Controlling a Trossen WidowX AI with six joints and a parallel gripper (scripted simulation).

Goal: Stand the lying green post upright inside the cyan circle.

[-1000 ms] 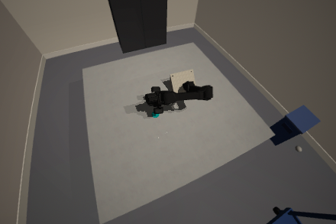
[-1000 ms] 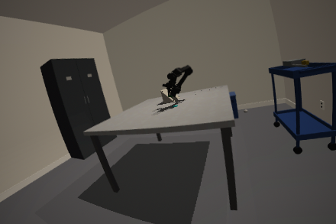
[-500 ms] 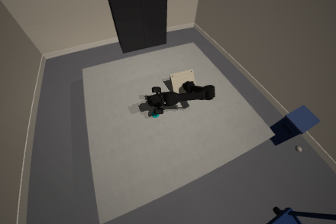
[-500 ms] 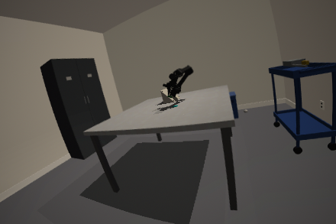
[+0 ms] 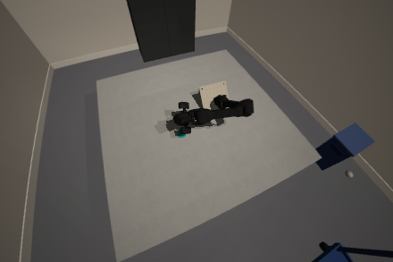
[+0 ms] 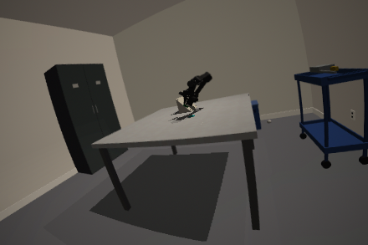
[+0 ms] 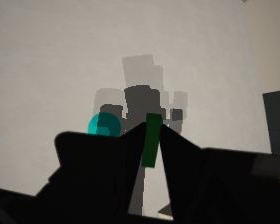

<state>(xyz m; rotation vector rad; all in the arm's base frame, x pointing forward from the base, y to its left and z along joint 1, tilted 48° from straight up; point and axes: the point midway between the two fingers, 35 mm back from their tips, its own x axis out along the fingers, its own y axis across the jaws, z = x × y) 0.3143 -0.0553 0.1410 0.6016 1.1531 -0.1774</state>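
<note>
The cyan circle lies 110 mm below my gripper tip and 40 mm to the left of it. From my gripper tip the other things lie so: green post (20 mm behind, 10 mm below).
</note>
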